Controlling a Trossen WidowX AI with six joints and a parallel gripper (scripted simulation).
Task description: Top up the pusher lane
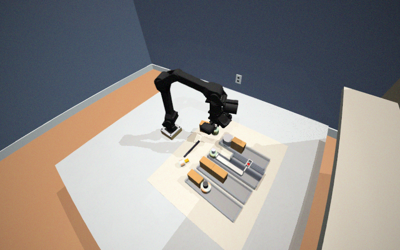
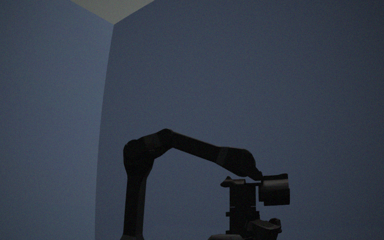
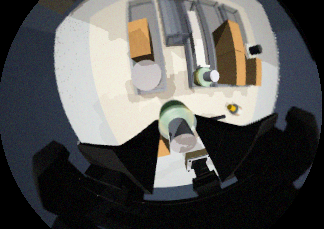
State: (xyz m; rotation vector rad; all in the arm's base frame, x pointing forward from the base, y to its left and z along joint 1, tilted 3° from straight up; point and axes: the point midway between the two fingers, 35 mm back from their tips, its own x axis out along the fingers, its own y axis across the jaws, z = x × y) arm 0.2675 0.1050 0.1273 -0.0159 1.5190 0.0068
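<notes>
Right now my gripper tip is 12 cm to the left of the black stick, 11 cm above it and 8 cm past it. Round my gripper tip: sprung lane: 21 cm ahead, 10 cm below, 6 cm to the right.
</notes>
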